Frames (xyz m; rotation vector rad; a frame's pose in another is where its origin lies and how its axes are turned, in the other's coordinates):
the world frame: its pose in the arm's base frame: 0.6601 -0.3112 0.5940 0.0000 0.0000 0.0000
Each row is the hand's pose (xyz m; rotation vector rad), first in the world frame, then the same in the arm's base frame.
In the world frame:
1: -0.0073 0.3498 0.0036 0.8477 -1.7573 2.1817
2: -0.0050 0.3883 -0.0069 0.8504 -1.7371 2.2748
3: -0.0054 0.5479 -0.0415 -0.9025 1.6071 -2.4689
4: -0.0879 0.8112 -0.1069 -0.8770 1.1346 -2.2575
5: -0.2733 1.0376 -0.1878 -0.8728 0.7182 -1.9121
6: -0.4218 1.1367 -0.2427 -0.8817 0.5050 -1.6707
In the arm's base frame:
1: 0.6528 0.0386 0.5976 0.8477 -1.7573 2.1817
2: 0.6551 0.0771 0.5871 0.8504 -1.7371 2.2748
3: 0.6547 0.2367 0.5525 -0.9025 1.6071 -2.4689
4: 0.5722 0.5000 0.4871 -0.8770 1.1346 -2.2575
5: 0.3868 0.7264 0.4062 -0.8728 0.7182 -1.9121
6: 0.2383 0.8255 0.3513 -0.8817 0.5050 -1.6707

